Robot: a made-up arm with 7 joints.
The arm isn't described. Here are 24 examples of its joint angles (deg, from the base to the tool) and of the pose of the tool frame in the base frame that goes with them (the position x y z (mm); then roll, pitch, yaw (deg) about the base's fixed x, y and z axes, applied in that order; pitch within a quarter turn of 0, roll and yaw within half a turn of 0).
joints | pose
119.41 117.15 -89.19 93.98 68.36 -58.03 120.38 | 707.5 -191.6 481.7 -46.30 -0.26 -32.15
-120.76 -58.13 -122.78 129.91 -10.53 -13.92 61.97 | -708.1 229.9 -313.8 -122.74 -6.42 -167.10
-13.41 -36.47 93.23 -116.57 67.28 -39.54 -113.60 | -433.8 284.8 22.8 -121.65 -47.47 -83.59
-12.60 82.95 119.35 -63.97 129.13 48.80 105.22 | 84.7 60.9 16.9 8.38 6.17 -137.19
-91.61 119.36 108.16 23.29 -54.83 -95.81 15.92 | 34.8 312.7 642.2 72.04 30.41 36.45
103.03 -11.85 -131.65 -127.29 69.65 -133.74 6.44 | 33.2 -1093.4 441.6 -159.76 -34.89 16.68
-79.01 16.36 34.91 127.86 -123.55 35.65 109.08 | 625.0 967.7 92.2 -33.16 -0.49 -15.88
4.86 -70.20 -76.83 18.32 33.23 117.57 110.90 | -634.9 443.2 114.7 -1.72 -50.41 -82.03
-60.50 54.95 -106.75 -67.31 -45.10 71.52 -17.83 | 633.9 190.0 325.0 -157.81 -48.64 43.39
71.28 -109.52 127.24 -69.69 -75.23 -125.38 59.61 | -389.8 -32.2 284.2 45.12 -10.56 -110.76
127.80 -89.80 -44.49 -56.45 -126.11 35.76 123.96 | -289.8 -480.8 606.6 -25.16 -38.79 -101.00
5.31 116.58 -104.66 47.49 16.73 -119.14 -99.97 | 498.2 536.0 -605.2 -10.66 -11.37 124.47
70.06 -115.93 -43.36 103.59 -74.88 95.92 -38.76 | -596.6 647.2 64.6 -55.04 -47.72 108.37
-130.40 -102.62 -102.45 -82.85 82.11 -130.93 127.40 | -727.0 109.0 727.7 -24.89 -38.02 69.70
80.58 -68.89 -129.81 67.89 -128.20 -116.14 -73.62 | -663.3 -388.1 -213.3 -48.47 -42.63 -68.07
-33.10 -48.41 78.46 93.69 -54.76 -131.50 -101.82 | -12.2 910.6 -438.5 -76.25 -23.67 160.88
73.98 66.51 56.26 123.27 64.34 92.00 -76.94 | 374.3 -558.7 369.3 153.54 16.46 -148.08
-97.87 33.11 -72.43 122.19 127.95 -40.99 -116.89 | 403.0 769.1 61.0 -32.36 31.47 58.73
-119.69 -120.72 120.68 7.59 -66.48 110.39 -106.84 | -600.3 -332.1 683.1 110.91 -69.54 176.22
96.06 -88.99 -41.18 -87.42 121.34 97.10 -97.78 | -575.2 -123.4 -192.5 17.10 -28.99 128.92
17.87 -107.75 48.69 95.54 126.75 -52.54 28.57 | -408.8 -321.4 -435.2 16.58 38.31 -104.08
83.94 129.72 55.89 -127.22 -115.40 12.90 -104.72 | -76.2 6.7 631.0 -109.29 -10.15 -167.25
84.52 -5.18 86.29 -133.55 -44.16 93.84 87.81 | -448.8 -744.7 452.7 -3.12 1.79 174.76
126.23 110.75 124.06 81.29 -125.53 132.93 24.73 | 162.8 -112.6 -317.6 -144.65 66.88 95.29
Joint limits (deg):
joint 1: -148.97..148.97
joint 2: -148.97..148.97
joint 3: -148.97..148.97
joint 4: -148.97..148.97
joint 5: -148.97..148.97
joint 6: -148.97..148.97
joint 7: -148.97..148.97
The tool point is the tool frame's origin. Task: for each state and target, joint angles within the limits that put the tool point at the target. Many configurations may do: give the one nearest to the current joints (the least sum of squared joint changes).
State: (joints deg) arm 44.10 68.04 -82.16 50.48 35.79 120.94 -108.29
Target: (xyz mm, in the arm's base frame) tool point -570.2 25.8 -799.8
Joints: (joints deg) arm 19.18 33.87 -91.71 46.28 24.31 124.35 -107.17
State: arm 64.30 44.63 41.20 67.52 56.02 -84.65 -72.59
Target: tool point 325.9 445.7 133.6
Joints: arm 69.87 72.94 77.05 60.23 56.16 -79.08 -70.78
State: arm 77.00 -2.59 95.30 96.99 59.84 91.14 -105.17
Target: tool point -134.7 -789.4 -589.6
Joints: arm 28.79 -32.71 75.57 92.00 66.25 99.04 -103.13
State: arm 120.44 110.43 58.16 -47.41 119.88 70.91 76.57
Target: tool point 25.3 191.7 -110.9
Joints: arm 119.72 131.66 69.08 -46.81 118.95 61.39 77.73
